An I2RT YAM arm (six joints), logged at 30 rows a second.
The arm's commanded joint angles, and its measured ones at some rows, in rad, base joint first. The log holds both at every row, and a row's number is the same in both.
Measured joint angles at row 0: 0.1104, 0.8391, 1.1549, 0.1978, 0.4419, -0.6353
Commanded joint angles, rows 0 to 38: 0.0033, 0.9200, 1.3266, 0.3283, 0.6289, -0.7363; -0.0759, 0.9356, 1.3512, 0.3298, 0.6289, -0.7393; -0.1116, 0.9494, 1.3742, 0.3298, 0.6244, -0.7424; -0.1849, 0.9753, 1.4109, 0.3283, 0.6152, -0.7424; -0.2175, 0.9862, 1.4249, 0.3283, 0.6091, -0.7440; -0.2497, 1.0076, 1.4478, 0.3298, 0.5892, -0.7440; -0.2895, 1.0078, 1.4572, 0.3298, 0.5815, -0.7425; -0.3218, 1.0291, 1.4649, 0.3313, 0.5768, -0.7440; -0.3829, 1.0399, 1.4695, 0.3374, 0.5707, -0.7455; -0.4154, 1.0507, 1.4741, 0.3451, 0.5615, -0.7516; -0.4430, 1.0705, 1.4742, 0.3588, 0.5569, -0.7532; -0.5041, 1.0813, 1.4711, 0.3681, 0.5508, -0.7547; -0.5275, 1.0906, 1.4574, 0.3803, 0.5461, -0.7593; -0.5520, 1.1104, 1.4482, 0.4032, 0.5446, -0.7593; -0.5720, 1.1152, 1.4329, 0.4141, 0.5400, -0.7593; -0.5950, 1.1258, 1.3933, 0.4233, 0.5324, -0.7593; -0.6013, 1.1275, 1.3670, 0.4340, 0.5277, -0.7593; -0.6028, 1.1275, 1.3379, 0.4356, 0.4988, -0.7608; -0.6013, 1.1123, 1.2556, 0.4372, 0.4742, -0.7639; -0.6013, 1.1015, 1.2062, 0.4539, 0.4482, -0.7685; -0.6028, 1.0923, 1.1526, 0.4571, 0.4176, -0.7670; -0.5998, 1.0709, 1.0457, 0.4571, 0.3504, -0.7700; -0.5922, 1.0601, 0.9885, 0.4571, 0.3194, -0.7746; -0.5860, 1.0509, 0.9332, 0.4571, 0.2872, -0.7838; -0.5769, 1.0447, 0.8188, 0.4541, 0.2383, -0.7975; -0.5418, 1.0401, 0.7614, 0.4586, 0.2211, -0.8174; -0.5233, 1.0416, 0.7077, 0.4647, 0.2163, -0.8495; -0.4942, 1.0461, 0.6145, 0.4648, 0.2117, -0.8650; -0.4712, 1.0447, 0.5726, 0.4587, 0.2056, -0.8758; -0.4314, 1.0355, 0.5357, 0.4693, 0.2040, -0.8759; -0.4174, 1.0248, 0.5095, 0.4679, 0.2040, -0.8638; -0.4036, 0.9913, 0.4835, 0.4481, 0.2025, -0.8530; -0.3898, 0.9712, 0.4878, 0.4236, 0.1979, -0.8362; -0.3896, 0.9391, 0.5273, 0.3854, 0.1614, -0.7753; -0.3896, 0.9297, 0.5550, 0.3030, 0.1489, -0.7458; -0.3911, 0.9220, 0.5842, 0.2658, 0.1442, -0.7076; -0.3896, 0.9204, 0.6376, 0.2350, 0.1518, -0.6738; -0.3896, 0.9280, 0.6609, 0.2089, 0.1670, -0.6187; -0.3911, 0.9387, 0.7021, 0.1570, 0.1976, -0.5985
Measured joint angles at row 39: -0.3920, 0.9588, 0.5709, 0.2447, 0.2024, -0.7509
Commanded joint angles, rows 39 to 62: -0.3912, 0.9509, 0.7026, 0.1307, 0.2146, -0.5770; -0.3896, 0.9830, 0.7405, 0.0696, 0.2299, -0.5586; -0.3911, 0.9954, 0.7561, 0.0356, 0.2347, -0.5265; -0.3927, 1.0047, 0.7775, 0.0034, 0.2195, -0.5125; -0.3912, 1.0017, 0.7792, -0.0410, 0.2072, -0.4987; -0.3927, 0.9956, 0.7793, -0.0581, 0.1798, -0.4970; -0.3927, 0.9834, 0.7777, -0.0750, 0.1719, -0.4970; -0.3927, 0.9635, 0.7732, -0.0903, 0.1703, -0.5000; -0.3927, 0.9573, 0.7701, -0.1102, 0.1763, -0.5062; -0.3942, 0.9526, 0.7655, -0.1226, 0.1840, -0.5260; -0.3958, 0.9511, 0.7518, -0.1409, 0.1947, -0.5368; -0.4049, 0.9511, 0.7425, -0.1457, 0.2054, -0.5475; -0.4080, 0.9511, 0.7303, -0.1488, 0.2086, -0.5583; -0.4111, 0.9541, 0.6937, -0.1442, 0.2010, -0.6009; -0.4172, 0.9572, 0.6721, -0.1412, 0.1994, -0.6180; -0.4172, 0.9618, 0.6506, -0.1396, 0.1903, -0.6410; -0.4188, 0.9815, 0.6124, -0.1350, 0.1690, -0.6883; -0.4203, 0.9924, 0.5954, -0.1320, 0.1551, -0.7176; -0.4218, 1.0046, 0.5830, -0.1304, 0.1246, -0.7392; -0.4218, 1.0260, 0.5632, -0.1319, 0.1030, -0.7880; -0.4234, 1.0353, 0.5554, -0.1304, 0.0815, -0.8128; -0.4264, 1.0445, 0.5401, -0.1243, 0.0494, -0.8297; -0.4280, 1.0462, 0.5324, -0.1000, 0.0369, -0.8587; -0.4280, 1.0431, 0.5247, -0.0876, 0.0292, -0.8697
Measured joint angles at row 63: -0.4213, 1.0412, 0.5476, -0.1131, 0.1299, -0.7521
